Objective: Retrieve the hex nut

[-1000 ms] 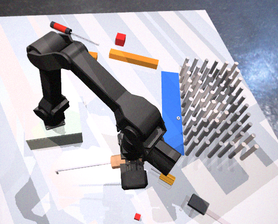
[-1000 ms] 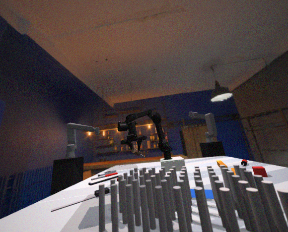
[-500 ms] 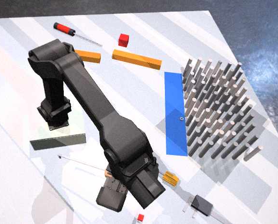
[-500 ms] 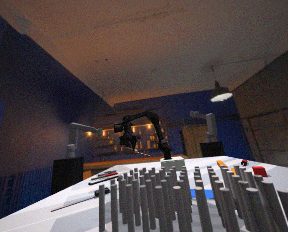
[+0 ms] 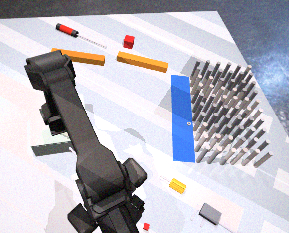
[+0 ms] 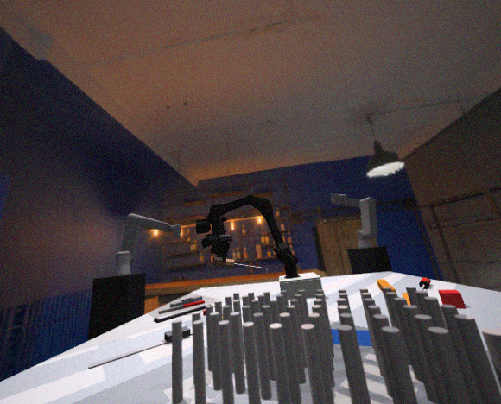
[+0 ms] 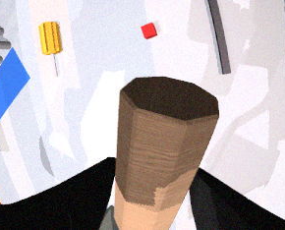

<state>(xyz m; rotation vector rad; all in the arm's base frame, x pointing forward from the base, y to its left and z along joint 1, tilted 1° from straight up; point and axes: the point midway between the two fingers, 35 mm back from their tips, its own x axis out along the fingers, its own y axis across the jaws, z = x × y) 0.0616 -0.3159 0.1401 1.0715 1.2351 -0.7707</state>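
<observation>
Now: the wooden-handled tool 3 cm behind my gripper tip, 10 cm to the left of it and 3 cm below it. The rest, counted from my gripper tip: yellow-handled tool: 22 cm ahead, 1 cm to the left, 16 cm below; small red cube: 8 cm ahead, 7 cm to the right, 17 cm below; hex nut: 39 cm ahead, 21 cm to the left, 17 cm below.
</observation>
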